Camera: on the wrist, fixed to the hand. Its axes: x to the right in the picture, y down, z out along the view.
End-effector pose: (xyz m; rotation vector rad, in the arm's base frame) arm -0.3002 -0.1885 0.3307 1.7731 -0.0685 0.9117
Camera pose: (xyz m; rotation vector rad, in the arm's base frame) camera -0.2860 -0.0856 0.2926 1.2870 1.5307 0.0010
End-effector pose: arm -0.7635 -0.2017 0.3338 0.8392 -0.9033 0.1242
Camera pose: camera -0.6664 -0.2110 0.2815 1.5439 0.2900 -0.9557
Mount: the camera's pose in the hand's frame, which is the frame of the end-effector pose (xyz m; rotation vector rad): 0.0254 -0.0788 -0.0735 0.3088 0.3534 -1.5805
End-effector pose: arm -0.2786 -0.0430 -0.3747 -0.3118 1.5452 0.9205
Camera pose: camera -0.2836 -0.1375 -0.4322 -1.2512 1.1796 -0.6301
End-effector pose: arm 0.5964 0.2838 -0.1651 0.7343 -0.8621 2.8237
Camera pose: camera 0.5613 0.3888 -0.1668 0.4991 0.2514 1.4971
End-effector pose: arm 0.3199 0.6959 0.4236 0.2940 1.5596 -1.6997
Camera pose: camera 0.2255 0.7477 0.4493 0.5118 -1.2377 2.1105
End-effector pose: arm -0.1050 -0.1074 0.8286 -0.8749 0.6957 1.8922
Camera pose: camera -0.0217 -0.1166 0.7563 -1.0466 0.2502 0.2235
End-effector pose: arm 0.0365 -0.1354 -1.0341 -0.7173 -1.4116 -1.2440
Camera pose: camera -0.0184 -0.2312 -1.0420 1.0696 -1.7485 -2.0239
